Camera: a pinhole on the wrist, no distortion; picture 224 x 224 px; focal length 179.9 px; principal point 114.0 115.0 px. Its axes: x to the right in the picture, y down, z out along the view. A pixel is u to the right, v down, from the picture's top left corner.
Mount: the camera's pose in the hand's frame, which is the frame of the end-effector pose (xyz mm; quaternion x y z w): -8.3 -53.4 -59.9 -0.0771 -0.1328 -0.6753 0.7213
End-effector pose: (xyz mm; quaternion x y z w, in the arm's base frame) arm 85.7 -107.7 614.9 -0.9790 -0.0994 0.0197 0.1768
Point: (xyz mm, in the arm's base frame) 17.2 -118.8 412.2
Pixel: 85.1 93.4
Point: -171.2 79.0 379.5
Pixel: 207.5 16.8
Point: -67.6 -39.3 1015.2
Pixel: behind the camera
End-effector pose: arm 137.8 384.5 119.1 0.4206 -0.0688 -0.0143 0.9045
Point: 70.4 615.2 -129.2
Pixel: behind the camera
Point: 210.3 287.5 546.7
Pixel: 44.7 188.4
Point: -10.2 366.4 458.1
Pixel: 20.2 90.3
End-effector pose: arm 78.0 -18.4 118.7 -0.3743 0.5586 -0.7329 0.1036
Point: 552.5 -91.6 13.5
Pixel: outside the picture
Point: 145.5 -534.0 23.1
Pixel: 66.9 206.9
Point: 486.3 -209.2 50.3
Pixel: 135.3 55.6
